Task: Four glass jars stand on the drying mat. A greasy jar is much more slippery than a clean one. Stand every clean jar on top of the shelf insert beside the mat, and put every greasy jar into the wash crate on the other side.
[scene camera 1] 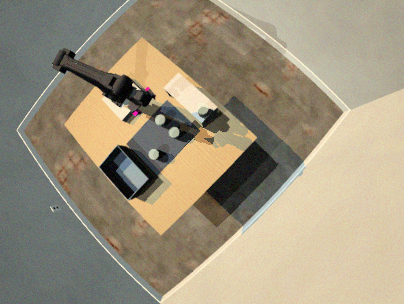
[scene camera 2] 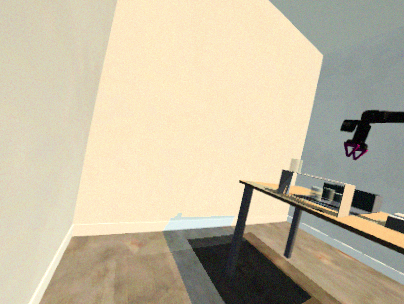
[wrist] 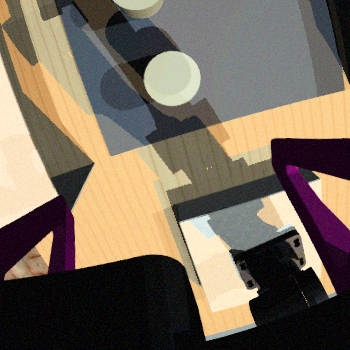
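Seen in the pictures: gripper, between the fingertips: [scene camera 2: 351, 158] [wrist: 168, 179]; arm's base, origin of its link: [wrist: 270, 258].
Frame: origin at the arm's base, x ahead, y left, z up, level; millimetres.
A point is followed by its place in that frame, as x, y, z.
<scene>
Three pale round jars [scene camera 1: 160, 119] {348, 39, 26} [scene camera 1: 173, 132] {466, 21, 25} [scene camera 1: 153, 154] {444, -161, 25} stand on the dark drying mat [scene camera 1: 142, 140] {300, -147, -57} [wrist: 260, 75] {291, -91, -58}. In the wrist view one jar [wrist: 172, 78] {346, 35, 25} stands near the mat's edge and part of another [wrist: 140, 6] {440, 32, 26} shows at the top. A fourth jar [scene camera 1: 203, 112] {576, 202, 182} [scene camera 2: 296, 165] {542, 245, 142} stands upright on top of the white shelf insert [scene camera 1: 186, 93] {409, 251, 100} [scene camera 2: 345, 200] {280, 285, 22}, near its far end. The dark wash crate [scene camera 1: 111, 160] {206, -385, -26} [scene camera 2: 370, 201] {236, -254, 11} is on the mat's other side. My gripper [scene camera 1: 141, 102] {332, 57, 251} [scene camera 2: 355, 154] {332, 57, 251} [wrist: 168, 179] {332, 57, 251} is open and empty, high above the table beside the mat.
A low, shiny white stand [scene camera 1: 116, 109] {32, -83, 1} [wrist: 200, 270] {36, 121, -2} with a dark side is near the arm's base, beside the mat. The wooden table [scene camera 1: 90, 125] {-119, -304, -60} [wrist: 115, 210] {179, 213, -61} carries everything. The arm's shadow falls across the mat and table.
</scene>
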